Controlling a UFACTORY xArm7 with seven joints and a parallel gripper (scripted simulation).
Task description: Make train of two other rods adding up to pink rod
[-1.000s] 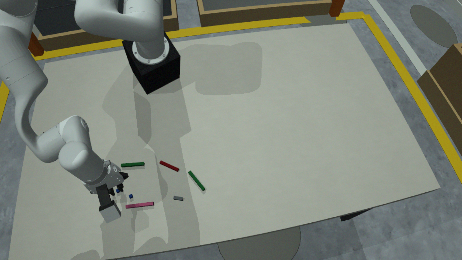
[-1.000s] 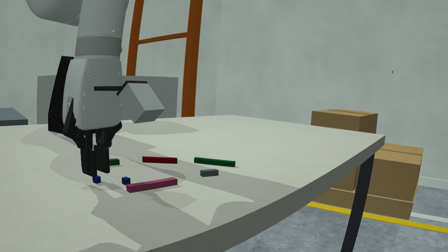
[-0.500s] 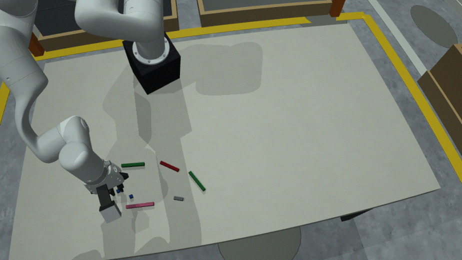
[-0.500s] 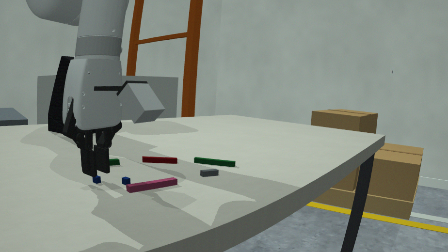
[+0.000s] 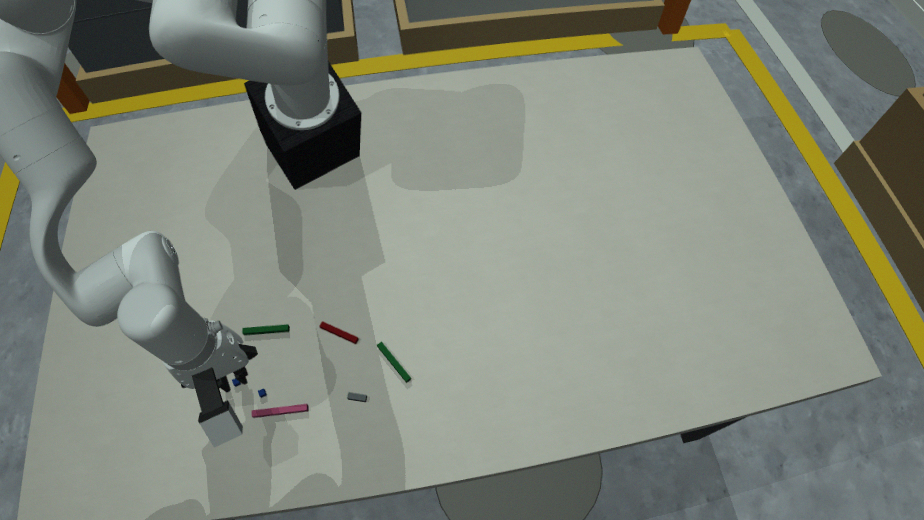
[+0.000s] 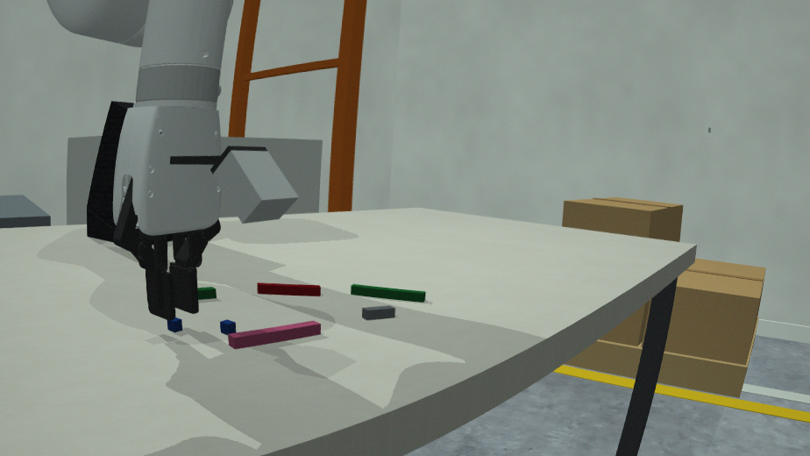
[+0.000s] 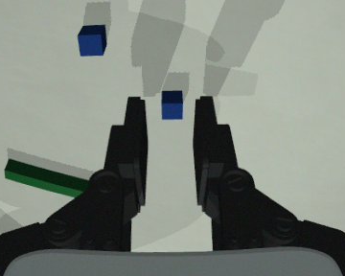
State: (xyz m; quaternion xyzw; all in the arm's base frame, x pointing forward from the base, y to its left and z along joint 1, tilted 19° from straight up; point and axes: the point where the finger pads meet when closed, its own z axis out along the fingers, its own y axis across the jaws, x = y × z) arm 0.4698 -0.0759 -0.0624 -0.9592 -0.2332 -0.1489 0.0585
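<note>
Right now the pink rod is 8 cm to the left of my hand, 4 cm ahead of it and 3 cm below it. The rest, counted from my hand: grey rod: 20 cm to the left, 3 cm below, 2 cm ahead; then red rod: 16 cm to the left, 9 cm behind, 3 cm below.
</note>
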